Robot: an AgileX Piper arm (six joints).
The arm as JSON. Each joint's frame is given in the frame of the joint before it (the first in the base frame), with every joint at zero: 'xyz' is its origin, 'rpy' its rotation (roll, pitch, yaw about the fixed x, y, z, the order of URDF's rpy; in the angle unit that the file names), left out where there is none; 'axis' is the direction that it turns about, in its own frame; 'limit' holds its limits. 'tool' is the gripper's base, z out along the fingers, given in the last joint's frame.
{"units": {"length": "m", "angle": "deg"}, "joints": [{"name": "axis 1", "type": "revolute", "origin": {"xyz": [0.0, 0.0, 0.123]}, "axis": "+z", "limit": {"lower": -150.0, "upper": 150.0}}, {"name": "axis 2", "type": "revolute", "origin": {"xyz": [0.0, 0.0, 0.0], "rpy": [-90.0, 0.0, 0.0]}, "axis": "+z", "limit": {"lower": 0.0, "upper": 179.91}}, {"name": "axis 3", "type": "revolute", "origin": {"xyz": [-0.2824, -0.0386, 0.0]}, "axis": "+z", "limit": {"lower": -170.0, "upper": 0.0}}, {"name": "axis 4", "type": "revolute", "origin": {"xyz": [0.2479, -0.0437, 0.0], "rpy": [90.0, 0.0, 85.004]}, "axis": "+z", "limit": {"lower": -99.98, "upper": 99.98}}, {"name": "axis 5", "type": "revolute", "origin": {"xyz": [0.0, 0.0, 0.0], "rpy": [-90.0, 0.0, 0.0]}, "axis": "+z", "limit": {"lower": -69.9, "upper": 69.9}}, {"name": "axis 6", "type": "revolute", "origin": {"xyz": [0.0, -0.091, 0.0], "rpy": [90.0, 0.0, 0.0]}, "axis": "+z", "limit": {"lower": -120.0, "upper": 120.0}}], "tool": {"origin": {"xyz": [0.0, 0.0, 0.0]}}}
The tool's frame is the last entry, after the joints.
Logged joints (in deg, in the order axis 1, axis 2, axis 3, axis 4, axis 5, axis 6), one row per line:
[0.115, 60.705, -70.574, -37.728, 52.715, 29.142]
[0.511, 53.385, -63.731, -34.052, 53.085, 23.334]
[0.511, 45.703, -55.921, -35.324, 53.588, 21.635]
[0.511, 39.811, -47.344, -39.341, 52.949, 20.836]
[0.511, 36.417, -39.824, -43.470, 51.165, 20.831]
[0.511, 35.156, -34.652, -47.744, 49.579, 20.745]
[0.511, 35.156, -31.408, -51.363, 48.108, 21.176]
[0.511, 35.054, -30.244, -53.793, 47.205, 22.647]
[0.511, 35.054, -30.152, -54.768, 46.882, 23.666]
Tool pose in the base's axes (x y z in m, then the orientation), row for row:
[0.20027, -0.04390, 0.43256, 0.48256, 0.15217, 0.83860, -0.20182]
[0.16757, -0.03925, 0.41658, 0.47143, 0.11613, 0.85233, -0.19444]
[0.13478, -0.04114, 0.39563, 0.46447, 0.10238, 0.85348, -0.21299]
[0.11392, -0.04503, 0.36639, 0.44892, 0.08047, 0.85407, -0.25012]
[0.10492, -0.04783, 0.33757, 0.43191, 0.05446, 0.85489, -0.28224]
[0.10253, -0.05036, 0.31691, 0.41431, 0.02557, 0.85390, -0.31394]
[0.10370, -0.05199, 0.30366, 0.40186, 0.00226, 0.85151, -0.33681]
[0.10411, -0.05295, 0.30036, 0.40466, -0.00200, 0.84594, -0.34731]
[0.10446, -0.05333, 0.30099, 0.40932, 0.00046, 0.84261, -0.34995]
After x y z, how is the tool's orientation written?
As a quaternion, w x y z.
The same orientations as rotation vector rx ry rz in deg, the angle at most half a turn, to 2 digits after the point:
[21.25, 117.09, -28.18]
[16.29, 119.60, -27.28]
[14.41, 120.13, -29.98]
[11.41, 121.05, -35.45]
[7.78, 122.11, -40.31]
[3.68, 122.95, -45.20]
[0.33, 123.31, -48.78]
[-0.29, 122.35, -50.23]
[0.07, 121.61, -50.50]

